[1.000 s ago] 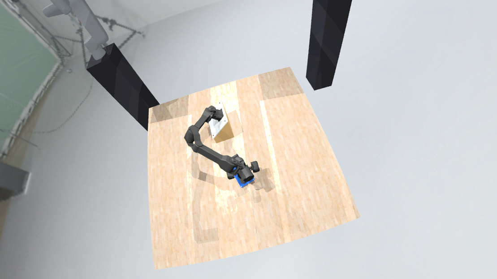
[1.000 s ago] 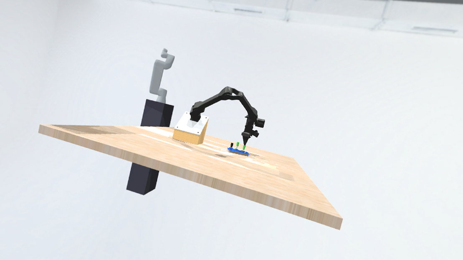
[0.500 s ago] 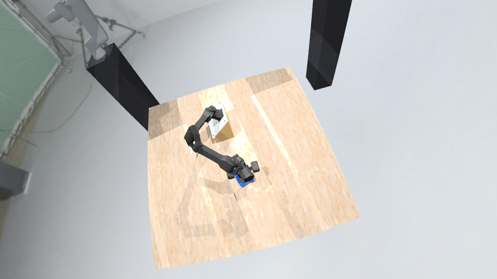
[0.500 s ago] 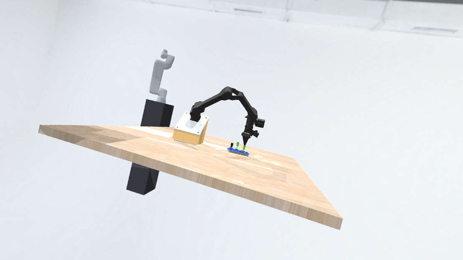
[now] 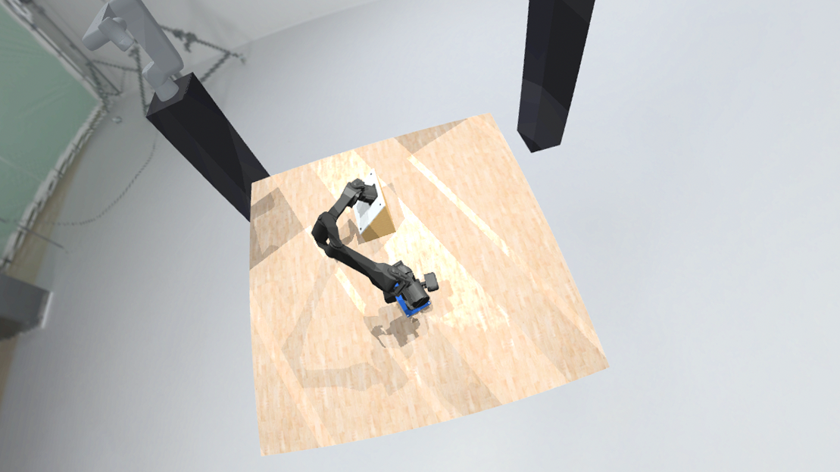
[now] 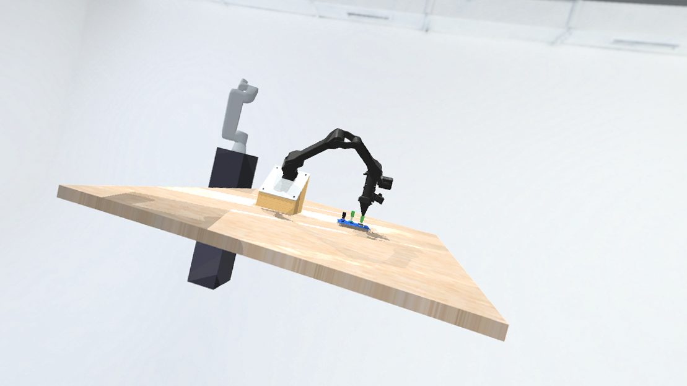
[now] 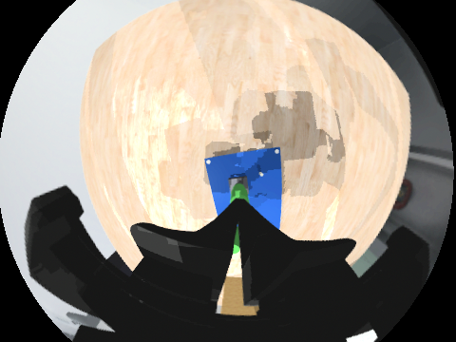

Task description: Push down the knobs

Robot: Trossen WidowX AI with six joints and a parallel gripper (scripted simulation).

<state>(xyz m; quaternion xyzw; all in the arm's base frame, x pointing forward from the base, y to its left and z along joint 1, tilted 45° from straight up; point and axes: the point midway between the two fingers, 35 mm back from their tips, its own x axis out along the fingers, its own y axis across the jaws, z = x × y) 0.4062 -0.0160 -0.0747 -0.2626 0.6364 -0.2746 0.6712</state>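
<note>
My gripper tip is now 10 mm above the green knob. The rest, counted from my gripper tip: black knob: 90 mm behind, 30 mm to the right, 20 mm below.
</note>
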